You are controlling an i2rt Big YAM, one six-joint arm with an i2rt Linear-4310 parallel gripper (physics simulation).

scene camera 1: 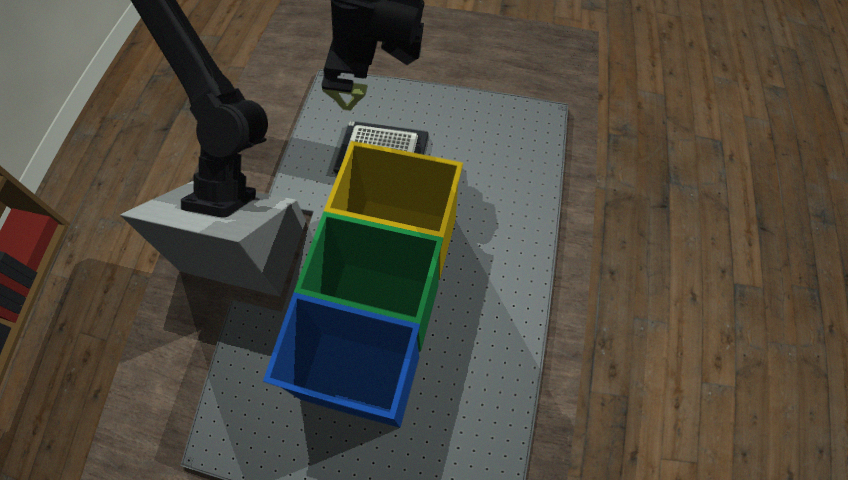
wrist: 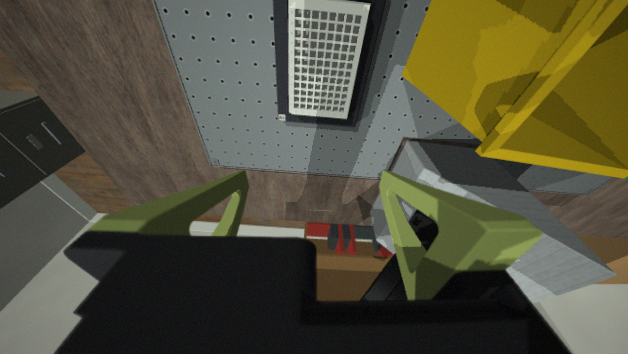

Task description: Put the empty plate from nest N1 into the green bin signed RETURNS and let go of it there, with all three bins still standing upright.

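Frame: origin at the arm's base, x ahead, y left, z up, level; metres.
Seen in the pictures: gripper, fingertip midpoint: (scene camera 1: 352,87) (wrist: 314,177); arm's base at its link origin: (scene camera 1: 219,202).
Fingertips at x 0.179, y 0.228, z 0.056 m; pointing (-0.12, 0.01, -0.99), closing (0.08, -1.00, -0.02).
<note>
Offsets run from my fingertips to a thing's top centre. "*": to the spot under its first point. Level surfaces: height alone.
A white plate with a grid of square wells {* dx +0.037, dy +0.017, dz -0.158 m} (scene camera 1: 383,137) (wrist: 325,60) lies flat in a dark nest {* dx +0.112, dy +0.032, dz -0.171 m} (scene camera 1: 423,140) (wrist: 281,65) behind the yellow bin. A small tag at the nest's corner is too small to read. My gripper (scene camera 1: 348,107) (wrist: 314,177) is open and empty, with green fingers wide apart. It hangs above the board's far left corner, beyond the plate and apart from it. The green bin {dx +0.108, dy -0.307, dz -0.003 m} (scene camera 1: 380,246) stands upright and empty between the yellow bin {dx +0.115, dy -0.177, dz -0.003 m} (scene camera 1: 404,175) (wrist: 465,55) and the blue bin {dx +0.101, dy -0.437, dz -0.003 m} (scene camera 1: 357,321), both upright. No RETURNS sign shows in these views.
The bins stand close together in a row on the grey perforated board {dz -0.183 m} (scene camera 1: 511,178) (wrist: 240,100). The arm's grey wedge base (scene camera 1: 208,243) (wrist: 550,245) stands left of the row. The tall yellow bin is close to the plate's nest. A bookshelf (scene camera 1: 44,261) is at the far left.
</note>
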